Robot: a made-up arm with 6 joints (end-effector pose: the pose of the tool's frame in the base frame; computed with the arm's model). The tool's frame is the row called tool.
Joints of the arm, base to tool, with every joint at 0 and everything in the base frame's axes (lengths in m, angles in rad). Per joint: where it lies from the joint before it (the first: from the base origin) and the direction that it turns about. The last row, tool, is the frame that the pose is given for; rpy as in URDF.
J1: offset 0.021 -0.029 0.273 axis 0 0 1
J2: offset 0.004 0.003 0.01 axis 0 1 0
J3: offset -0.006 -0.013 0.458 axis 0 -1 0
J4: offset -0.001 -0.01 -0.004 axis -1 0 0
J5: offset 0.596 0.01 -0.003 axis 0 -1 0
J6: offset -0.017 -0.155 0.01 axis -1 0 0
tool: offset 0.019 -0.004 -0.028 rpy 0 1.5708 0
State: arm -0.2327 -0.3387 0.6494 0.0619 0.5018 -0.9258
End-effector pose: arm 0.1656 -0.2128 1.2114 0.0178 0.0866 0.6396
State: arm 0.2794 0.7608 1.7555 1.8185 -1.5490 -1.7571
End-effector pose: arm 0.5516 0.1274 1.1874 1.3854 0.3241 -0.2439
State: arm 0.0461 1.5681 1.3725 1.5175 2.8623 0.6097
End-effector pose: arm 1.0986 -0.0003 0.3318 -0.7893 -1.1496 0.6070
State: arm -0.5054 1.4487 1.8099 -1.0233 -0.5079 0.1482
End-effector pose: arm 0.9075 -0.6150 0.4175 0.6333 1.3873 0.5654
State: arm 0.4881 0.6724 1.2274 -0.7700 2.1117 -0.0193
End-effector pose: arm 0.8391 0.2557 0.8799 1.0374 -0.8309 0.4370
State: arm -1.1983 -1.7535 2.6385 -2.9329 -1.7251 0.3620
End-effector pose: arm -0.0929 0.6356 -0.3459 1.8203 -0.6579 1.3205
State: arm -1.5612 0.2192 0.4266 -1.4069 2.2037 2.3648
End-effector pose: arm 0.0017 -0.7166 0.6848 -1.7862 0.0991 1.5010
